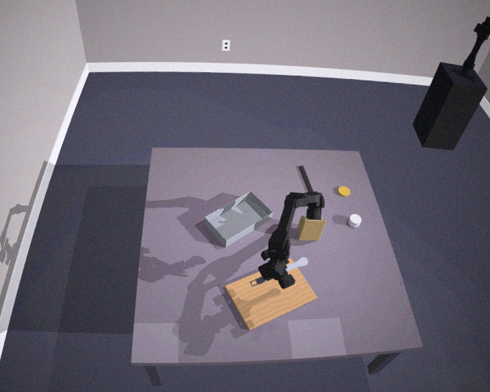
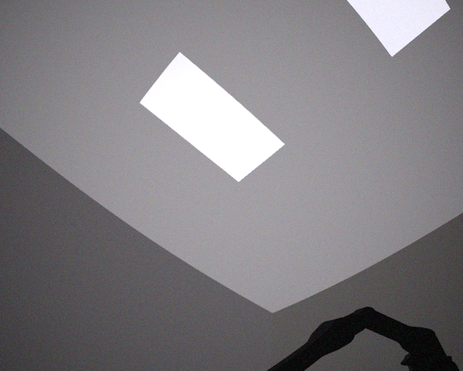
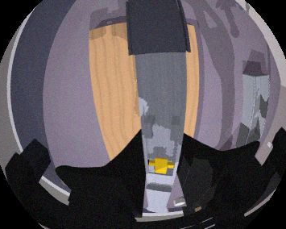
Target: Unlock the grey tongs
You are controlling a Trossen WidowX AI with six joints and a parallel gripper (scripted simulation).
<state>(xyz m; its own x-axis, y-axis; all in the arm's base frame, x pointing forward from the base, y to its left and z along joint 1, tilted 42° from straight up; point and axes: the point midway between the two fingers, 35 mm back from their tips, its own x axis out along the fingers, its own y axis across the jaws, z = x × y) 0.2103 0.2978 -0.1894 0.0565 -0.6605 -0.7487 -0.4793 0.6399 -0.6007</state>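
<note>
The wooden board lies 10 mm behind my gripper tip and 150 mm below it. Also, from my gripper tip: white cylinder: 480 mm behind, 440 mm to the right, 140 mm below; grey roasting tin: 150 mm ahead, 410 mm to the right, 120 mm below; yellow lock piece: 10 mm behind, 40 mm above.
</note>
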